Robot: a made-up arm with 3 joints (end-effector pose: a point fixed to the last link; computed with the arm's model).
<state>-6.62 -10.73 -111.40</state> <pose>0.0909 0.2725 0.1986 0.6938 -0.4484 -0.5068 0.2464</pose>
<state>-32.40 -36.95 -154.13</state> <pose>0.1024 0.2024 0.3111 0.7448 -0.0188 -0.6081 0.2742</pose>
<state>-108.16 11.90 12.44</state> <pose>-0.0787 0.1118 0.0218 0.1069 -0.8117 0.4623 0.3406</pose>
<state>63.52 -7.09 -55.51</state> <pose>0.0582 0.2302 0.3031 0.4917 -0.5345 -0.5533 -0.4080</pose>
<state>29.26 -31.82 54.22</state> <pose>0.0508 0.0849 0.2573 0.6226 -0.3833 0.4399 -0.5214</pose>
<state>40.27 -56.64 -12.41</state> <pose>0.0044 0.1033 0.3872 0.8935 -0.3075 -0.1496 -0.2909</pose>
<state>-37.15 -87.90 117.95</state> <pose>0.1151 -0.0332 0.3180 0.1193 0.2873 -0.9445 -0.1055</pose>
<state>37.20 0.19 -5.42</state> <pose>0.1494 0.1490 0.2479 0.5801 -0.5901 -0.0803 -0.5558</pose>
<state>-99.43 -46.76 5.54</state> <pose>0.1211 0.1067 -0.0002 0.2934 -0.4856 0.7966 0.2084</pose>
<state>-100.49 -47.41 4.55</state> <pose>0.1208 0.1065 -0.0032 0.2949 -0.4772 0.8001 0.2123</pose>
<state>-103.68 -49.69 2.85</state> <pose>0.1192 0.1040 -0.0113 0.2889 -0.4519 0.8146 0.2207</pose>
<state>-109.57 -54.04 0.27</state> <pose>0.1145 0.0974 -0.0267 0.2715 -0.4051 0.8421 0.2303</pose>
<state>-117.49 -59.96 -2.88</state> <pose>0.1041 0.0863 -0.0479 0.2416 -0.3427 0.8773 0.2334</pose>
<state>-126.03 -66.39 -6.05</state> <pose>0.0873 0.0715 -0.0706 0.2029 -0.2779 0.9117 0.2247</pose>
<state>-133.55 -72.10 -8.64</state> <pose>0.0673 0.0562 -0.0890 0.1634 -0.2244 0.9380 0.2075</pose>
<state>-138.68 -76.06 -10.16</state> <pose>0.0507 0.0444 -0.1000 0.1325 -0.1904 0.9538 0.1911</pose>
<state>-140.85 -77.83 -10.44</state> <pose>0.0429 0.0387 -0.1039 0.1160 -0.1765 0.9601 0.1832</pose>
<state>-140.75 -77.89 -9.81</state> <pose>0.0429 0.0383 -0.1030 0.1115 -0.1769 0.9605 0.1838</pose>
